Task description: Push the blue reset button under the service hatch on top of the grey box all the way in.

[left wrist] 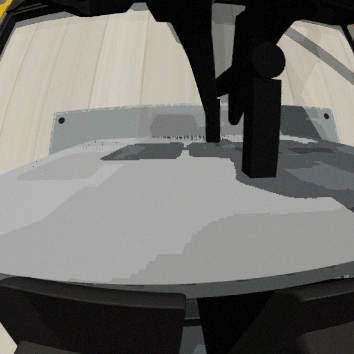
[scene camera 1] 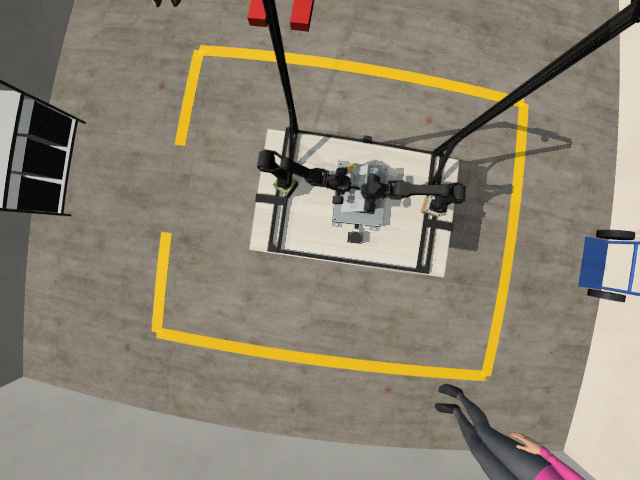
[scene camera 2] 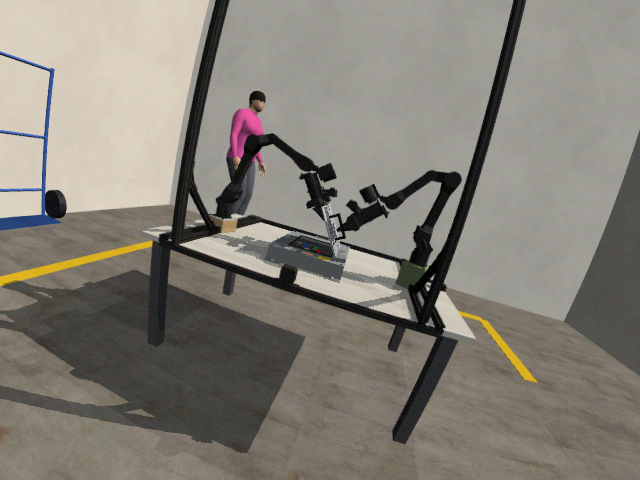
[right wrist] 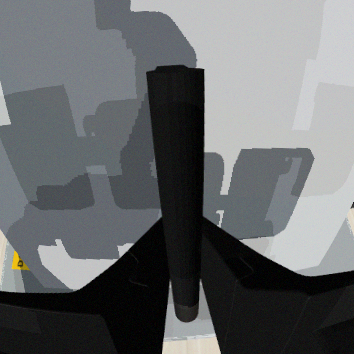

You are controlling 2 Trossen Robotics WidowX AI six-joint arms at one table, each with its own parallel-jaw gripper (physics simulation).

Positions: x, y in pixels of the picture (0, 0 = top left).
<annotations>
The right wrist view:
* my right gripper: 180, 224
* service hatch: 119, 119
</annotations>
